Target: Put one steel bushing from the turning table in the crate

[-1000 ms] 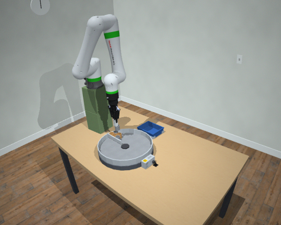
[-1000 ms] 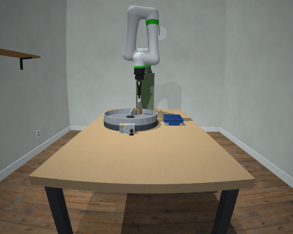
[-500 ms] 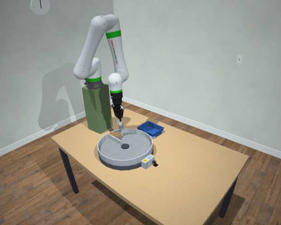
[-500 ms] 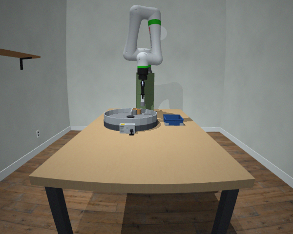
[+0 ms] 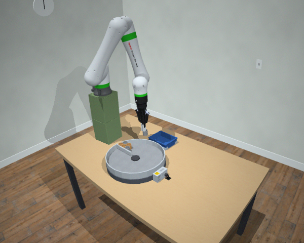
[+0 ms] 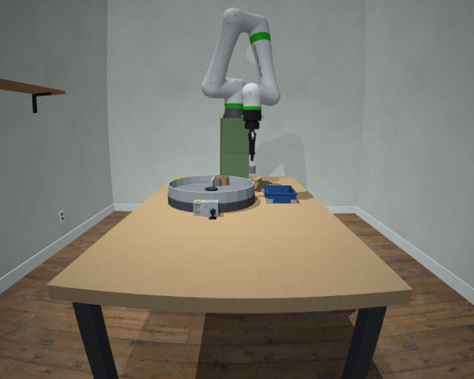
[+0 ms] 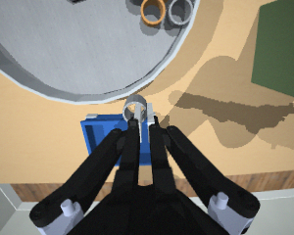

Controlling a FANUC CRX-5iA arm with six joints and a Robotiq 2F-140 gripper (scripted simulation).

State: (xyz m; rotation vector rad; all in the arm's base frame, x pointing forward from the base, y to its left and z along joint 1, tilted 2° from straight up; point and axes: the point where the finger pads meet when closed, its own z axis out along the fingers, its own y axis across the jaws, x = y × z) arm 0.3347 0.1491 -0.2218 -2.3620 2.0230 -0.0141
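The blue crate is 40 mm ahead of my hand, 150 mm to the left of it and 160 mm below it. Round my hand: grey round turning table (140 mm ahead, 180 mm to the right, 130 mm below).
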